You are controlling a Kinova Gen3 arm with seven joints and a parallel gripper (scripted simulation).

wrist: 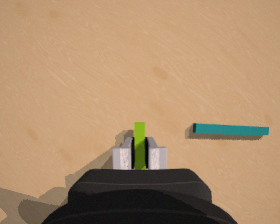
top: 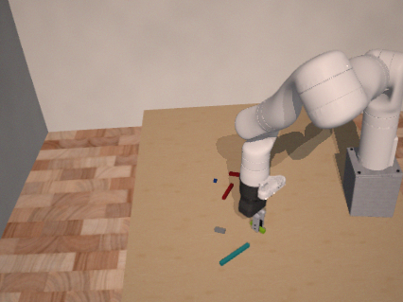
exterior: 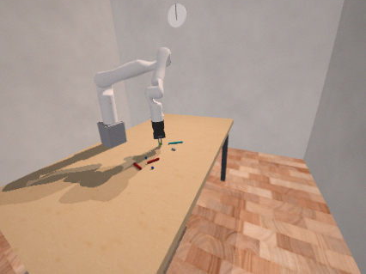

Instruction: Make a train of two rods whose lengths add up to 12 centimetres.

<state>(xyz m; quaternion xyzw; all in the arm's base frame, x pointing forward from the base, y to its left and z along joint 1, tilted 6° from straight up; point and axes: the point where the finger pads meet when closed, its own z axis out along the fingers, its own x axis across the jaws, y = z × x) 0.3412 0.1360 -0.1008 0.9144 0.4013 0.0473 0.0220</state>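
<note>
Now: the lime rod 1 cm below my hand. The rest, counted from my hand: turquoise rod 6 cm ahead, 9 cm to the left, 3 cm below; then grey rod 11 cm ahead, 1 cm to the left, 3 cm below; then blue rod 14 cm ahead, 20 cm to the right, 3 cm below.
</note>
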